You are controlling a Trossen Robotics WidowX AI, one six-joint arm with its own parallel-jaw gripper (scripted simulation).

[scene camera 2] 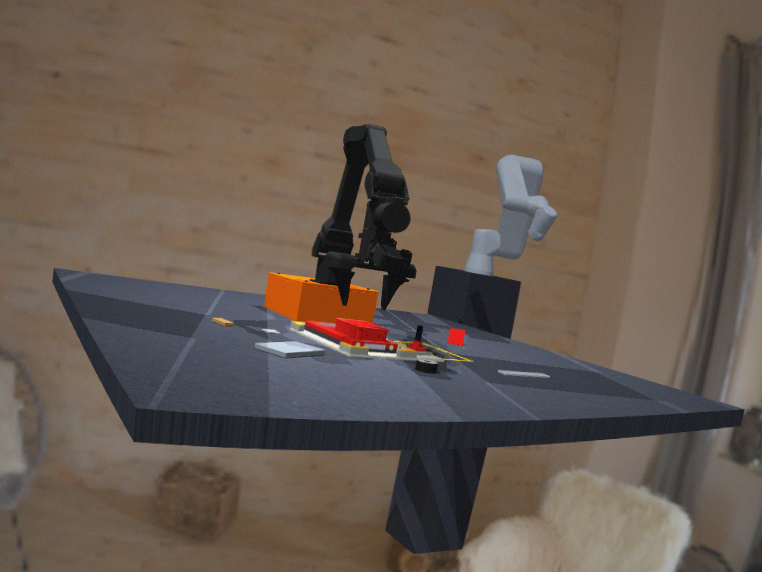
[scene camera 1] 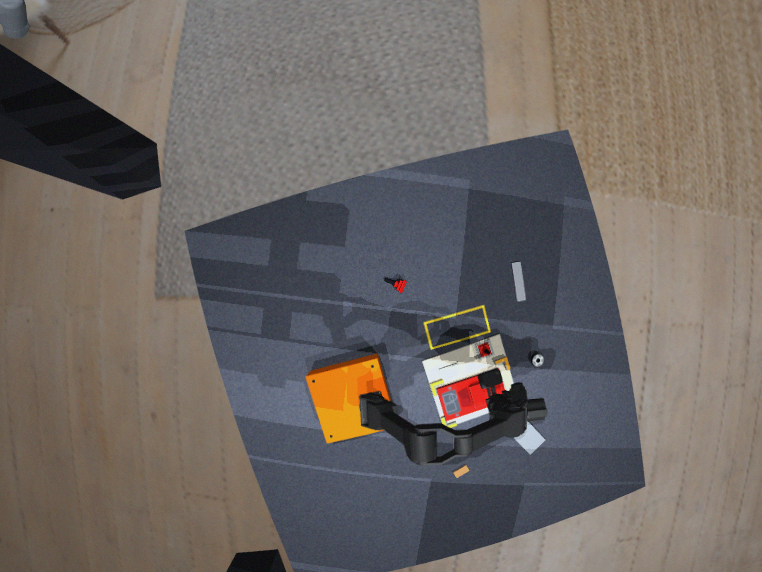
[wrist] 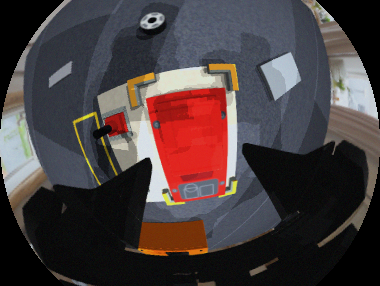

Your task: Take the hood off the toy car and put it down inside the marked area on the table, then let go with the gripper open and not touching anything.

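Nothing is in the grasp of my gripper point(scene camera 2: 364, 307), which is open. I see the gripper in scene camera 1 point(scene camera 1: 489, 395) too, and the wrist view point(wrist: 198, 155) gives me another look at it.
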